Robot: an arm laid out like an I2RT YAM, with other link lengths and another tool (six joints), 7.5 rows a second.
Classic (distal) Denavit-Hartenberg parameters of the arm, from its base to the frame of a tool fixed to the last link. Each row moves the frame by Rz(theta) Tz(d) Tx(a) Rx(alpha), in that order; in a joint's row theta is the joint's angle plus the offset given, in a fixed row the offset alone. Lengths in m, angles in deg.
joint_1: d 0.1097, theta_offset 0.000, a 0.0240, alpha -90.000
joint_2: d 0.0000, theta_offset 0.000, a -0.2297, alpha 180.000
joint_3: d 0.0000, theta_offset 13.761, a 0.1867, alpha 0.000
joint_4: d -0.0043, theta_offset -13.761, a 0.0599, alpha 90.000
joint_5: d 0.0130, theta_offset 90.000, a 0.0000, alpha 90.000
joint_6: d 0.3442, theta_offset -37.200, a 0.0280, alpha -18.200
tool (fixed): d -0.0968, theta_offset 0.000, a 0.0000, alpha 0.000
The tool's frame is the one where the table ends.
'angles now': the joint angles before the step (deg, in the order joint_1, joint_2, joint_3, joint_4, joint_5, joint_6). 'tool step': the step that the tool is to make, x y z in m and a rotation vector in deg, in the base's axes. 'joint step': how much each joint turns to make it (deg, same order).
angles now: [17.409 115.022 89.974 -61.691 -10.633 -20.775]
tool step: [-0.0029 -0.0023 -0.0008 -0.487 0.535 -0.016]
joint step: [-0.003 0.004 0.002 -0.654 0.305 -0.003]
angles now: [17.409 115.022 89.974 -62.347 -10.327 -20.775]
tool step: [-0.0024 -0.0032 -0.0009 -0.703 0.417 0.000]
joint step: [-0.001 -0.003 0.006 -0.621 0.546 -0.023]
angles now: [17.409 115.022 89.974 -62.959 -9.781 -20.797]
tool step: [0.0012 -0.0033 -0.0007 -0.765 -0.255 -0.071]
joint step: [0.002 0.001 0.008 0.015 0.808 0.045]
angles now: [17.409 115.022 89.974 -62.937 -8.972 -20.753]
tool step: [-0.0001 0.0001 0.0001 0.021 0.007 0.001]
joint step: [0.006 -0.020 -0.005 -0.014 -0.022 0.006]
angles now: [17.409 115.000 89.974 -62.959 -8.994 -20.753]
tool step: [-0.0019 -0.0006 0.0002 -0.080 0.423 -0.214]
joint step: [-0.008 -0.004 0.130 -0.529 -0.044 0.210]
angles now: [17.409 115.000 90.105 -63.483 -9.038 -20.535]
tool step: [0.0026 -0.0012 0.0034 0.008 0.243 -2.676]
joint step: [-0.010 -0.015 1.088 -0.908 0.000 2.701]
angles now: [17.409 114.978 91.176 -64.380 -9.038 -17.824]
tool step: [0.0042 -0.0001 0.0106 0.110 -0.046 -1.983]
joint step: [-0.009 0.008 3.280 -2.881 -0.022 2.001]
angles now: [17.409 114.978 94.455 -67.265 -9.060 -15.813]
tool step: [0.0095 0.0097 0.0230 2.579 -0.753 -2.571]
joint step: [-0.132 -0.003 6.131 -4.189 -2.099 2.600]
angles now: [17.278 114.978 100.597 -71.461 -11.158 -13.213]
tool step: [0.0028 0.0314 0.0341 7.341 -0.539 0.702]
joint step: [-0.005 0.004 7.140 -4.451 -6.885 -0.049]
